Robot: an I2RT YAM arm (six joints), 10 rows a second.
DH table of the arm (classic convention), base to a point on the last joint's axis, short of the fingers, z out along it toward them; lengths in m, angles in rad. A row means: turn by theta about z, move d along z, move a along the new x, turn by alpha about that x. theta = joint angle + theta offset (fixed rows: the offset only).
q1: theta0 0, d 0.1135, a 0.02, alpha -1.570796
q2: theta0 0, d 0, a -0.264, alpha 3.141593
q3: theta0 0.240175, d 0, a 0.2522, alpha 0
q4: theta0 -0.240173, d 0, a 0.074, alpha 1.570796
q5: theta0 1.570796, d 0, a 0, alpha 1.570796
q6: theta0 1.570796, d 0.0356, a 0, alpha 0
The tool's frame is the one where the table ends.
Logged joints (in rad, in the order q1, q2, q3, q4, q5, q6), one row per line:
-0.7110, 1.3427, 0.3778, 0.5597, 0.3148, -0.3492
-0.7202, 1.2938, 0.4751, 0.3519, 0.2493, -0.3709
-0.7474, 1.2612, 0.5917, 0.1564, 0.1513, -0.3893
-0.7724, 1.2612, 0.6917, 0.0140, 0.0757, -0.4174
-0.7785, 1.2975, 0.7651, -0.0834, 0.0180, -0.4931
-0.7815, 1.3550, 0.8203, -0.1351, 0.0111, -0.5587
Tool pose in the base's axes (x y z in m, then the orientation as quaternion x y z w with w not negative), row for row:
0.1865, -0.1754, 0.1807, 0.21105, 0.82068, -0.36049, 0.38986
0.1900, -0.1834, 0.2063, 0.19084, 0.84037, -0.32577, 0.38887
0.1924, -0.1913, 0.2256, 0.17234, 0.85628, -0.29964, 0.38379
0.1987, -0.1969, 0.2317, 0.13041, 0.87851, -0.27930, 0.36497
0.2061, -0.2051, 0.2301, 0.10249, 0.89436, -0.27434, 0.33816
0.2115, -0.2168, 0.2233, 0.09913, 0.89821, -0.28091, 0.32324
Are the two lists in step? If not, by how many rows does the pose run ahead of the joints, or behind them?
The pose runs 1 row ahead of the joints: the pose in row i belongs to the joints in row i + 1.
